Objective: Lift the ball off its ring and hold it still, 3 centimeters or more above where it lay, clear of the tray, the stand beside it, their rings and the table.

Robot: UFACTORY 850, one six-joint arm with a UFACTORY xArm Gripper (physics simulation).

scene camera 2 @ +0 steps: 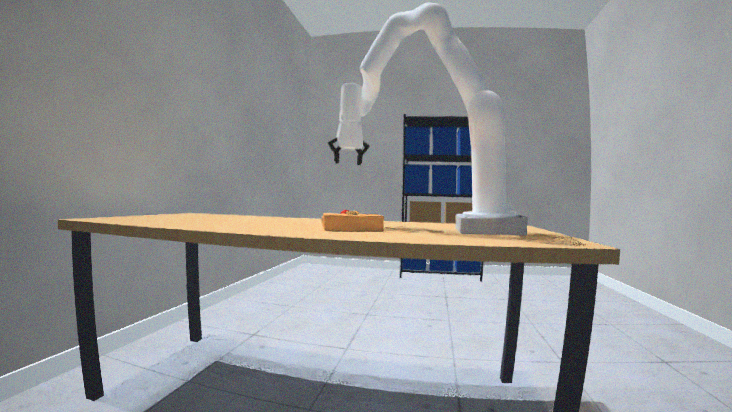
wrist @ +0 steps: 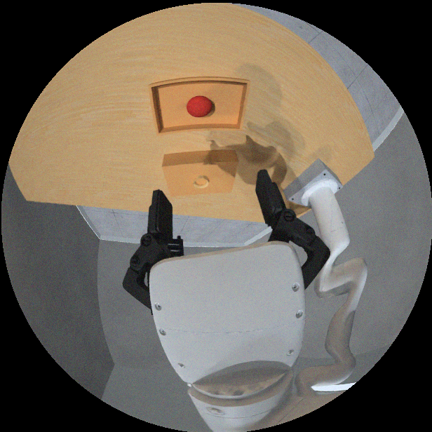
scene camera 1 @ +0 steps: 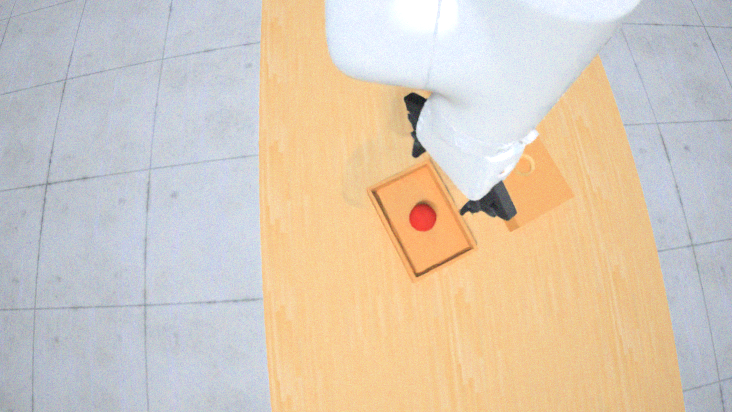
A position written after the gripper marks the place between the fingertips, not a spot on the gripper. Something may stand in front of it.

In view: the gripper (scene camera 1: 445, 178), an orange stand (scene camera 1: 535, 185) and a shallow orange tray (scene camera 1: 422, 253).
The gripper shows as well in the wrist view (wrist: 210, 187). The orange stand is seen too in scene camera 2 (scene camera 2: 351, 221) and in the wrist view (wrist: 207, 171). The shallow orange tray shows as well in the wrist view (wrist: 228, 95).
